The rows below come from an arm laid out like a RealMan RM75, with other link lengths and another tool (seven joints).
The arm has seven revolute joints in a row. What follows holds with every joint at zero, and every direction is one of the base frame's.
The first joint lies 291 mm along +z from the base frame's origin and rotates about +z.
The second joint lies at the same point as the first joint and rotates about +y.
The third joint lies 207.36 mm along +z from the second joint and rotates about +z.
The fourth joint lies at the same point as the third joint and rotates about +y.
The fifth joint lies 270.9 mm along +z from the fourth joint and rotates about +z.
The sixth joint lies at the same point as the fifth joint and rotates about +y.
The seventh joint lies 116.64 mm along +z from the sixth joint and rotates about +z.
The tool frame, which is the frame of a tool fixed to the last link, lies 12 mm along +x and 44 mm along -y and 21 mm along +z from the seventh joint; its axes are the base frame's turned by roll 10.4, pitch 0 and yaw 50.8 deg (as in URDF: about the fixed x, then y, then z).
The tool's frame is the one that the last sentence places.
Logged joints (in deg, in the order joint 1, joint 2, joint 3, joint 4, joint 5, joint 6, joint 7), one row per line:
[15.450, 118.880, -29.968, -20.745, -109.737, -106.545, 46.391]
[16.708, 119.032, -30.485, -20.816, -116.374, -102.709, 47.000]
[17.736, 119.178, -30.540, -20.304, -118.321, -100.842, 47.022]
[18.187, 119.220, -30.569, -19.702, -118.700, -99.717, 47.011]
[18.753, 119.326, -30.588, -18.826, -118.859, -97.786, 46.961]
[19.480, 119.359, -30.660, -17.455, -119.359, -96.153, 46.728]
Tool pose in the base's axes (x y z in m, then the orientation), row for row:
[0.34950, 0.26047, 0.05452, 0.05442, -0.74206, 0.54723, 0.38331]
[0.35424, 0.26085, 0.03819, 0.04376, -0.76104, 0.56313, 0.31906]
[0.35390, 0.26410, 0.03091, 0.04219, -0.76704, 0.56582, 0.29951]
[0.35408, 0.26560, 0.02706, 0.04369, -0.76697, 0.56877, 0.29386]
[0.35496, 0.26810, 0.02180, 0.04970, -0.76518, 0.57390, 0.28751]
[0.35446, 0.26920, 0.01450, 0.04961, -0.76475, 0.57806, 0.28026]
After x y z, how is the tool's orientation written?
As a quaternion, w x y z.
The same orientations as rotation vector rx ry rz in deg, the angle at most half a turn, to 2 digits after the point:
[-129.13, 95.23, 66.70]
[-133.30, 98.63, 55.88]
[-134.48, 99.20, 52.51]
[-134.34, 99.63, 51.47]
[-133.54, 100.16, 50.18]
[-133.47, 100.89, 48.91]

